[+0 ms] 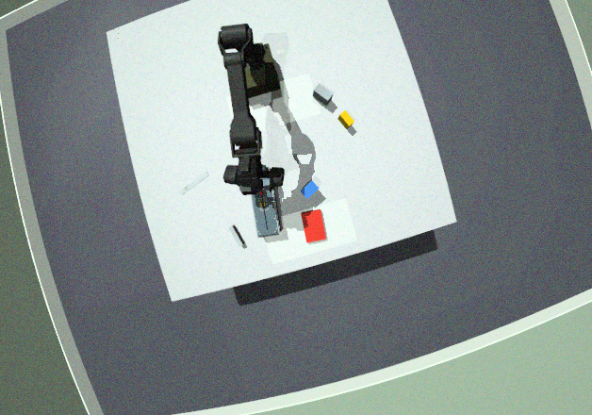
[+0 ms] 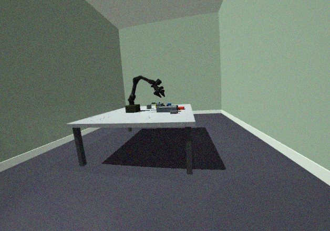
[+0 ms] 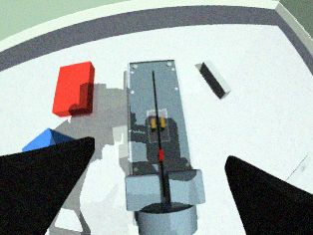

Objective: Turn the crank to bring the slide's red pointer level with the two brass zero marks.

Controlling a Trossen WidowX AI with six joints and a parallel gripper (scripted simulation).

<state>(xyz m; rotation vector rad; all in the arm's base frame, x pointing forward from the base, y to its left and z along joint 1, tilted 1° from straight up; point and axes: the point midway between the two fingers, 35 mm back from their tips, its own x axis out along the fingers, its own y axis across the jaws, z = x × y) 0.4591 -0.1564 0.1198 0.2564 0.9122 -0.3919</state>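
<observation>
The crank handle lies 130 mm behind my gripper tip, 70 mm below it and 20 mm to the left of it. Round my gripper tip: grey bar 180 mm to the right, 170 mm below, 130 mm ahead; red pointer 110 mm below, 10 mm to the right, 10 mm ahead; blue block 170 mm to the left, 140 mm below, 60 mm ahead.
</observation>
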